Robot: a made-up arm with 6 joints.
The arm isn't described. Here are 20 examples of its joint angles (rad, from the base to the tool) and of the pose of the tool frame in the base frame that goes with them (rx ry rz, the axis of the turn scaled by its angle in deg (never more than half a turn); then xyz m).
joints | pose
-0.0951 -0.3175 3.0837 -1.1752 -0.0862 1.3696 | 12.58 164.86 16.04 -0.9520 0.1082 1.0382
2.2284 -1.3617 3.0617 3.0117 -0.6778 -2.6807 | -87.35 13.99 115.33 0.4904 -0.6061 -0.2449
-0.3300 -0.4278 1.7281 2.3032 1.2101 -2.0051 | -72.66 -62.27 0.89 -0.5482 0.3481 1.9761
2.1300 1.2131 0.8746 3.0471 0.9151 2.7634 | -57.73 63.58 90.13 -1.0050 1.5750 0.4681
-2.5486 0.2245 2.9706 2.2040 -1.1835 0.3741 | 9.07 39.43 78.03 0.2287 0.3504 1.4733
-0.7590 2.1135 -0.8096 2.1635 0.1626 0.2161 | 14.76 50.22 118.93 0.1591 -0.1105 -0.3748
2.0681 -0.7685 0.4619 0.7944 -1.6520 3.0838 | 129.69 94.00 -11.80 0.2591 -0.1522 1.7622
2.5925 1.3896 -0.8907 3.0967 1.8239 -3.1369 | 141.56 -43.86 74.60 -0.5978 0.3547 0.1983
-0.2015 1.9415 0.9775 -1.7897 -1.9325 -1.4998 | -89.43 -91.89 16.45 1.6032 -0.1243 -0.3236
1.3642 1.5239 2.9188 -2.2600 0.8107 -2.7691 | -18.31 -43.20 22.08 0.3869 1.2514 1.2997
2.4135 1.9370 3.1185 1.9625 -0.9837 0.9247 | -59.09 -57.27 7.20 -0.8151 0.9515 0.8893
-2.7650 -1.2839 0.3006 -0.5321 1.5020 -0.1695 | -152.11 -74.73 2.24 0.9712 0.5028 1.4039
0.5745 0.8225 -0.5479 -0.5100 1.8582 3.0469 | -163.83 -5.94 -38.21 1.1801 0.6423 0.5696
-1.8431 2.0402 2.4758 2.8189 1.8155 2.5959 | 97.80 24.97 -84.76 -0.3856 -1.6304 0.1775
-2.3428 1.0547 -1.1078 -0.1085 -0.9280 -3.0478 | -2.92 2.27 40.83 -0.3781 -0.4154 0.2829
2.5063 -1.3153 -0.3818 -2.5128 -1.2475 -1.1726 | 41.12 -87.17 -29.01 0.3830 -0.4335 1.4590
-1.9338 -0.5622 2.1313 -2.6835 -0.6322 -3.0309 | 132.25 70.17 9.63 0.4850 1.1163 1.4308
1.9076 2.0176 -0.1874 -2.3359 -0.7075 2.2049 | -67.65 97.09 82.53 -0.3492 0.6879 -0.8064
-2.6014 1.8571 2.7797 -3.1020 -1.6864 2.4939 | -126.57 -45.15 -23.84 -1.0807 -0.6581 0.8782
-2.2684 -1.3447 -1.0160 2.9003 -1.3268 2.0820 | -57.33 -92.24 -47.08 0.0886 0.1845 1.2046
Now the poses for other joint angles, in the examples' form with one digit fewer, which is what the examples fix.
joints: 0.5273 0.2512 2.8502 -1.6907 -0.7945 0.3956
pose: 0.6 -108.2 112.3 -0.380 -0.042 1.706
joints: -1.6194 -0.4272 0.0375 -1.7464 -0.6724 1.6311
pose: -24.0 -19.1 -51.5 0.111 -0.473 1.852
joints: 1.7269 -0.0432 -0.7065 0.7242 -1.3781 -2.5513
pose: 18.4 42.1 -20.1 0.033 0.702 0.957
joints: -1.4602 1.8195 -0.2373 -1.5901 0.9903 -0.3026
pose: -44.2 -17.2 165.8 -0.083 -0.901 -0.571
